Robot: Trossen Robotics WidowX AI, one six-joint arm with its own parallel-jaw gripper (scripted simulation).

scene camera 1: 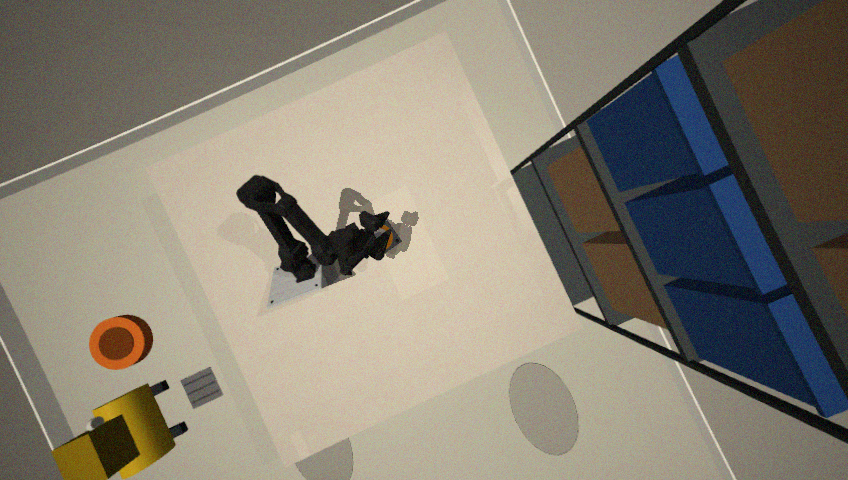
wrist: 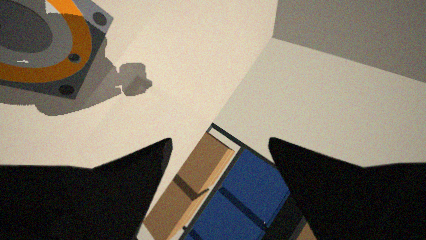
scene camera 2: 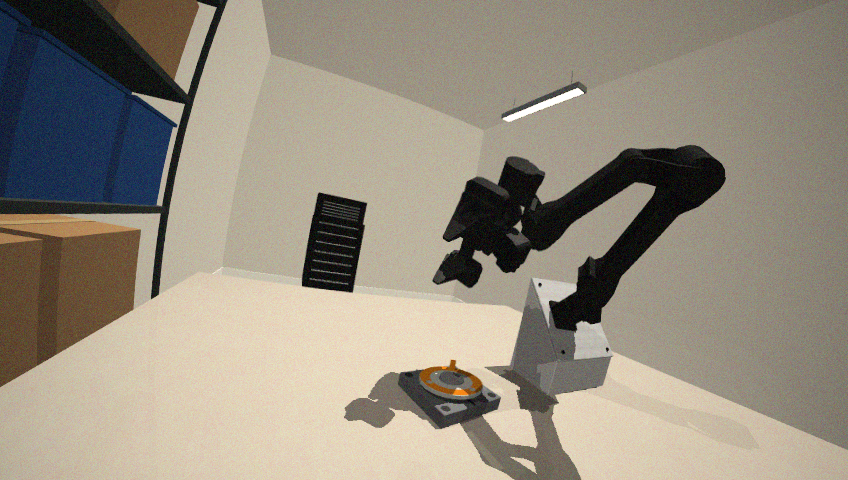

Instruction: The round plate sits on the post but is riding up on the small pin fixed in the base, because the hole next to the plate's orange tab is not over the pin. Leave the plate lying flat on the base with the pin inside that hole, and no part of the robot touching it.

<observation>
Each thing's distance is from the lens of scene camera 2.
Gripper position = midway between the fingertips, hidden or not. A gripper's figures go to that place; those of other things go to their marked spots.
my gripper (scene camera 2: 439, 262): 0.38 m
round plate (scene camera 2: 471, 387): 0.48 m
</observation>
